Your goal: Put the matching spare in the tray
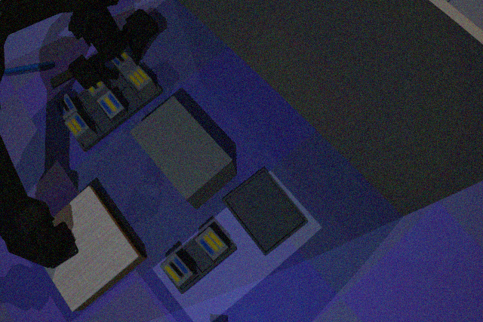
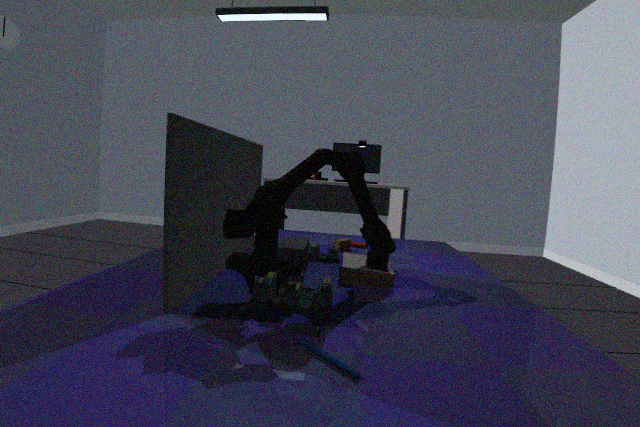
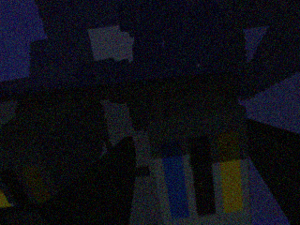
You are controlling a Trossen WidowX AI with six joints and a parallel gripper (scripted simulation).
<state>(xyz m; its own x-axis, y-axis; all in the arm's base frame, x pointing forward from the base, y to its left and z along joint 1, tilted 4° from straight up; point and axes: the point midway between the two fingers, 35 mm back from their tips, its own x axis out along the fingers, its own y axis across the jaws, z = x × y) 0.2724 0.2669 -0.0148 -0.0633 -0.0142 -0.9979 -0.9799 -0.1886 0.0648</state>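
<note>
Right now the dark flat tray is 40 cm to the right of my gripper tip, 8 cm ahead of it and 1 cm below it. The rest, counted from my gripper tip: tall dark panel: 24 cm ahead, 21 cm to the right, 21 cm above; blue pen: 20 cm behind, 16 cm to the left, 1 cm below; mounted unit: 24 cm to the right, 3 cm above, 1 cm ahead.
</note>
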